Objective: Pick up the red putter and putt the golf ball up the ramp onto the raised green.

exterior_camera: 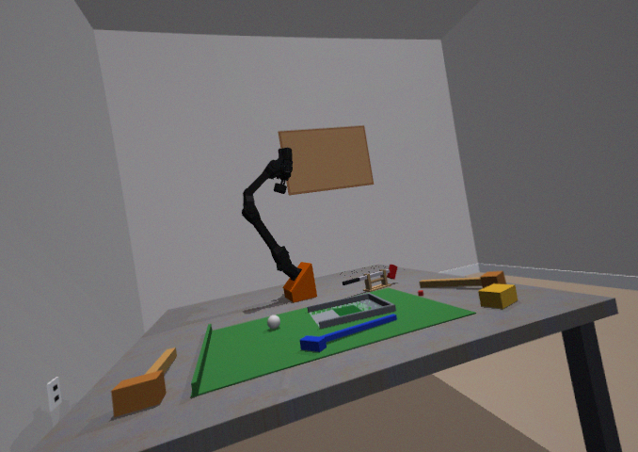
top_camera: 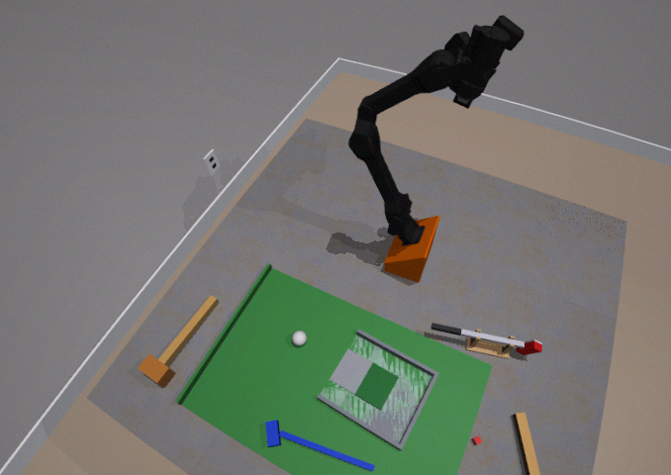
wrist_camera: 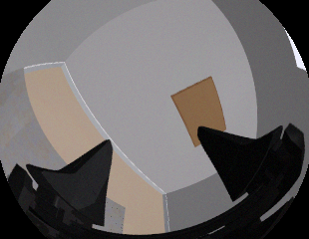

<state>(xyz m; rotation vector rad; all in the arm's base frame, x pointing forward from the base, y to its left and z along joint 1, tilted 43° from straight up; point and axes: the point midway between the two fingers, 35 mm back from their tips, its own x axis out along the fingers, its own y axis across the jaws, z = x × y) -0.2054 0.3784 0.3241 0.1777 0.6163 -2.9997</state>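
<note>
The red putter lies 540 mm below my gripper tip, 440 mm ahead of it and 230 mm to the left of it. Round my gripper tip: wooden stand (570 mm below, 440 mm ahead, 240 mm to the left); then white golf ball (630 mm ahead, 570 mm below, 260 mm to the right); then green mat (710 mm ahead, 600 mm below, 110 mm to the right).
</note>
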